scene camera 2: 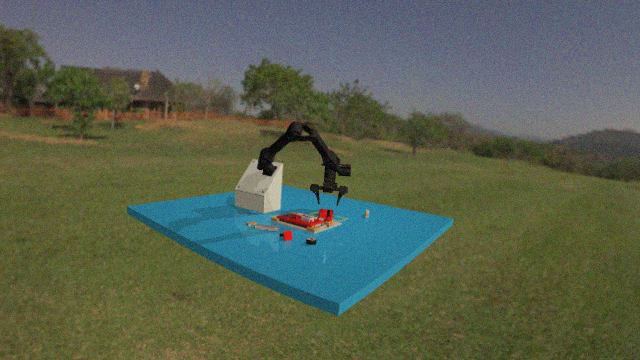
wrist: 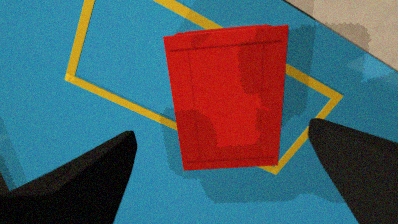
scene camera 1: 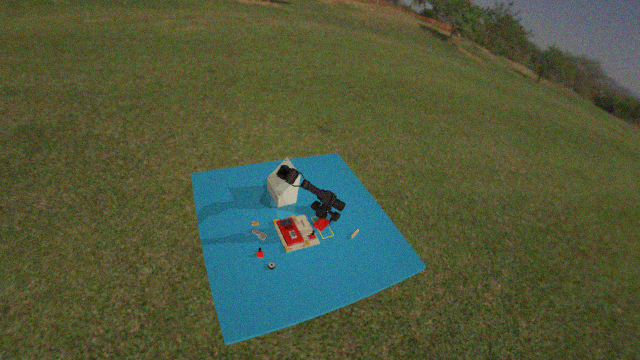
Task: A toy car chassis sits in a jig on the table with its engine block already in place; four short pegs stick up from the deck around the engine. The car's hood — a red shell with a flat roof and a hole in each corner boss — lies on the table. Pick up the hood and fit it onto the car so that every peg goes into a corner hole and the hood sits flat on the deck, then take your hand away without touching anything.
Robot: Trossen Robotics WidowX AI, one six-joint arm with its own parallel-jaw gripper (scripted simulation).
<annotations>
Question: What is my gripper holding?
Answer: Nothing.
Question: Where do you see a red hood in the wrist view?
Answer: At 227, 84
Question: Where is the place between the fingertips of my gripper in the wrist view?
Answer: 220, 132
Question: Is my gripper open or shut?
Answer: Open.
</annotations>
